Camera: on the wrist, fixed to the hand. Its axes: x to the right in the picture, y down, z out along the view.
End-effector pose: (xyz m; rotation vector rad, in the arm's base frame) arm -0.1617 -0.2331 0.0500 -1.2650 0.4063 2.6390
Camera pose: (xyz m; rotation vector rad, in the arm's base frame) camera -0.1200 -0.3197 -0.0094 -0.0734 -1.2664 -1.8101
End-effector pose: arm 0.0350 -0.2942 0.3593 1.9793 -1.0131 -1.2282
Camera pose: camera 0.1079 -0.3319 0.4369 0.4676 -2.4149 -0.5572
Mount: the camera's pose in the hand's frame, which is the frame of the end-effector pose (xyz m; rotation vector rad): 0.0165 0.0603 -0.0941 0.3757 -0.5170 1.5572
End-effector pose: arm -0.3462 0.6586 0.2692 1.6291 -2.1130 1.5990
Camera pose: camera -0.4462 0.7097 0.2816 -0.0015 1.7056 -0.8070
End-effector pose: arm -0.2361 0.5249 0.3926 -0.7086 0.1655 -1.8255
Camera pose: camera -0.2412 0.4663 0.2961 -0.4773 -0.0042 -0.1517
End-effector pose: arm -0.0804 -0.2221 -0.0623 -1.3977 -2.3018 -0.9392
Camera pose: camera -0.0441 -0.2539 0.0399 -2.5591 -0.7883 0.3499
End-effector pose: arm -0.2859 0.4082 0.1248 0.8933 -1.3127 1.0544
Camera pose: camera -0.3151 0.5172 0.1301 -0.1959 2.0346 -2.0661
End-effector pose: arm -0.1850 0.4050 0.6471 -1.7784 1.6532 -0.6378
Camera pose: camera -0.2923 0.3763 0.6676 -0.0469 1.7651 0.2365
